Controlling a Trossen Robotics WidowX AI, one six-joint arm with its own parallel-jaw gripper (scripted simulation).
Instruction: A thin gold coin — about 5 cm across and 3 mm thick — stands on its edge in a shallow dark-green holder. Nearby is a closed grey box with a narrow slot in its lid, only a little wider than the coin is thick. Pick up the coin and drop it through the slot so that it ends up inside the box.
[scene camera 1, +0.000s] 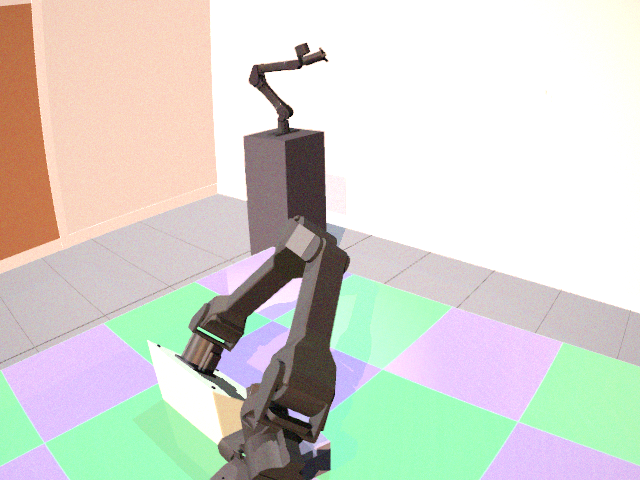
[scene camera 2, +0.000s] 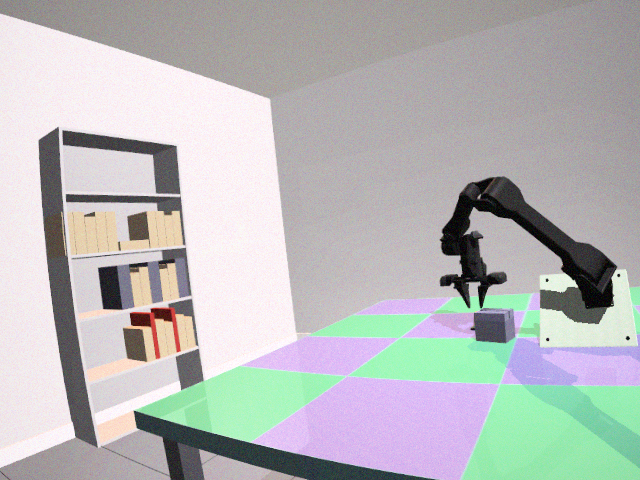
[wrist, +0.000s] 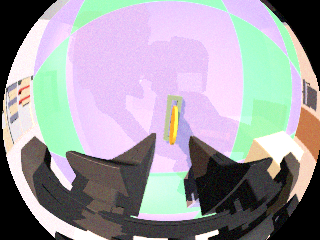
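The gripper (scene camera 2: 475, 308) is visible here, and the wrist view has it too: the gripper (wrist: 173, 138).
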